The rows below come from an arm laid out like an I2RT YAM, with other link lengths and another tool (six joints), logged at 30 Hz.
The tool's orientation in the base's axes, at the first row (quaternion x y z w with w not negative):
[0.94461, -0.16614, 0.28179, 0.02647]
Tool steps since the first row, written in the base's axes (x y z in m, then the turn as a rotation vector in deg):
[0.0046, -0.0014, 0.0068, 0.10, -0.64, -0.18]
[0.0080, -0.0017, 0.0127, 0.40, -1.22, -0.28]
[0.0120, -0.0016, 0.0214, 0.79, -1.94, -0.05]
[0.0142, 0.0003, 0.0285, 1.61, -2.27, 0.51]
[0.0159, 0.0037, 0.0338, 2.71, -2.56, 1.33]
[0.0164, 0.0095, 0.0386, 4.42, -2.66, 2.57]
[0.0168, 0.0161, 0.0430, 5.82, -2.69, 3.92]
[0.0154, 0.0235, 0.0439, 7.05, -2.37, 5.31]
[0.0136, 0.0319, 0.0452, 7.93, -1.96, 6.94]
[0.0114, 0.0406, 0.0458, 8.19, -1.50, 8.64]
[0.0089, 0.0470, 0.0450, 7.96, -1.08, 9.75]
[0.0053, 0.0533, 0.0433, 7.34, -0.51, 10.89]
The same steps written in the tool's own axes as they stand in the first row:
[0.0077, -0.0005, -0.0031, 0.17, 0.58, 0.30]
[0.0137, -0.0016, -0.0062, 0.53, 1.03, 0.62]
[0.0215, -0.0034, -0.0115, 1.17, 1.57, 0.73]
[0.0265, -0.0062, -0.0165, 2.22, 1.59, 0.74]
[0.0297, -0.0102, -0.0206, 3.62, 1.47, 0.67]
[0.0309, -0.0160, -0.0252, 5.66, 0.94, 0.54]
[0.0317, -0.0226, -0.0296, 7.50, 0.45, 0.14]
[0.0288, -0.0291, -0.0322, 9.12, -0.31, -0.43]
[0.0256, -0.0365, -0.0354, 10.57, -1.06, -1.39]
[0.0216, -0.0440, -0.0383, 11.56, -1.65, -2.75]
[0.0173, -0.0492, -0.0399, 11.86, -2.02, -3.87]
[0.0117, -0.0539, -0.0412, 11.81, -2.41, -5.23]

